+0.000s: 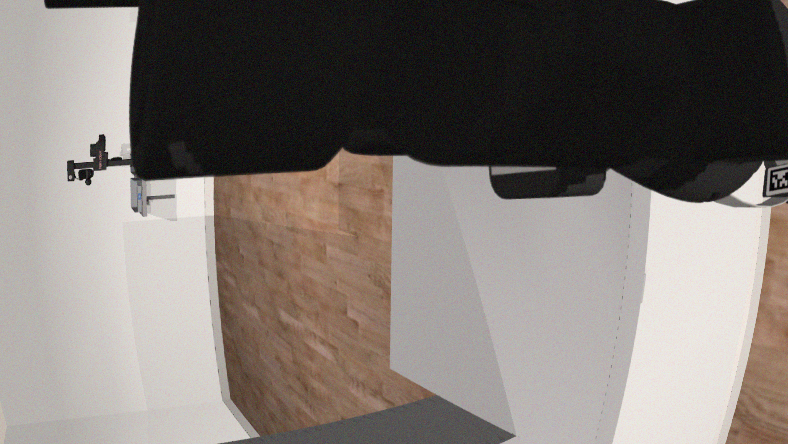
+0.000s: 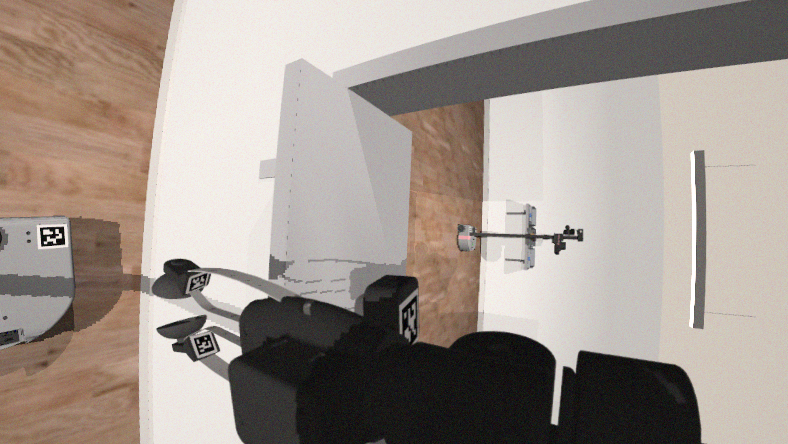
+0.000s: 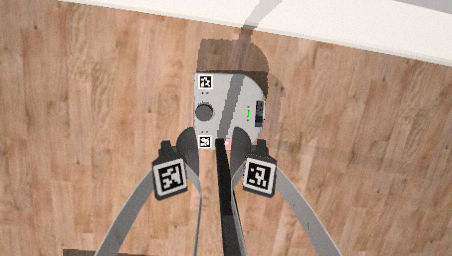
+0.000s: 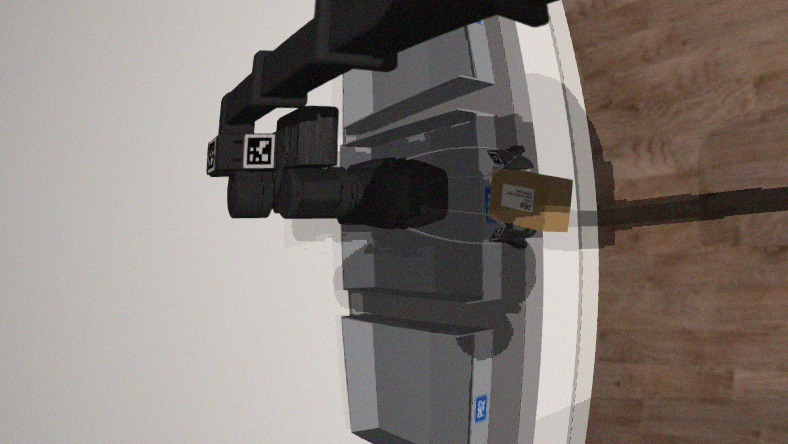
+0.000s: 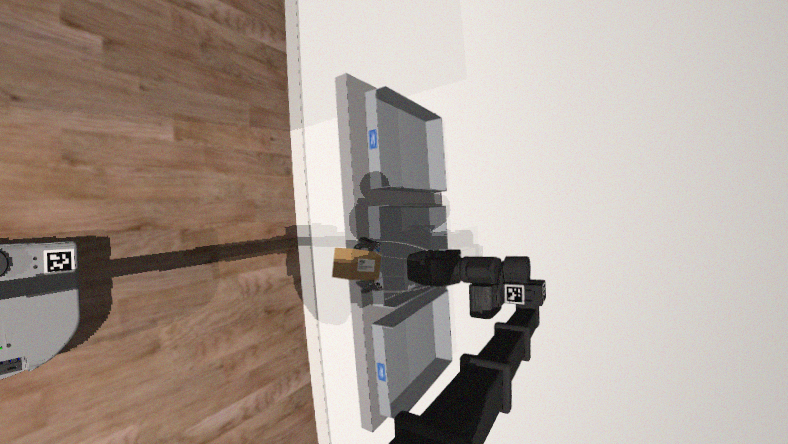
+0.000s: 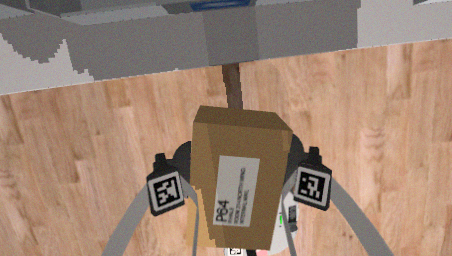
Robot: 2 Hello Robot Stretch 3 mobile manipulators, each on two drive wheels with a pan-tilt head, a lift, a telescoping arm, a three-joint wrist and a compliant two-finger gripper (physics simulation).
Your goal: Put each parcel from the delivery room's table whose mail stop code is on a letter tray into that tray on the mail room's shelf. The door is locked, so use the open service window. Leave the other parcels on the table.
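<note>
r1's gripper [image 2: 180, 303] [image 3: 215, 145] is open, its fingers a little apart with no parcel between them, beside the service window's grey ledge [image 1: 435, 264] [image 2: 341, 165]. r2's gripper [image 4: 518, 198] [image 5: 368, 265] [image 6: 240, 165] is shut on the brown P64 parcel [image 4: 545, 193] [image 5: 350, 267] [image 6: 240, 137], held by its sides, label visible. The parcel looks raised near the shelf's front edge, by the middle tray [image 4: 430, 270] [image 5: 410, 223], whose label it partly covers. The P62 tray [image 4: 424, 380] [image 5: 405, 146] and a third tray [image 4: 419, 82] [image 5: 410, 352] stand on either side. The delivery table does not show.
The mail shelf [image 5: 346, 121] stands against a white wall. Through the window, r1 sees r2's base [image 2: 466, 238] on the wood floor. r1's base [image 3: 235, 95] stands near a white wall. A dark grey window frame [image 2: 551, 66] borders the opening.
</note>
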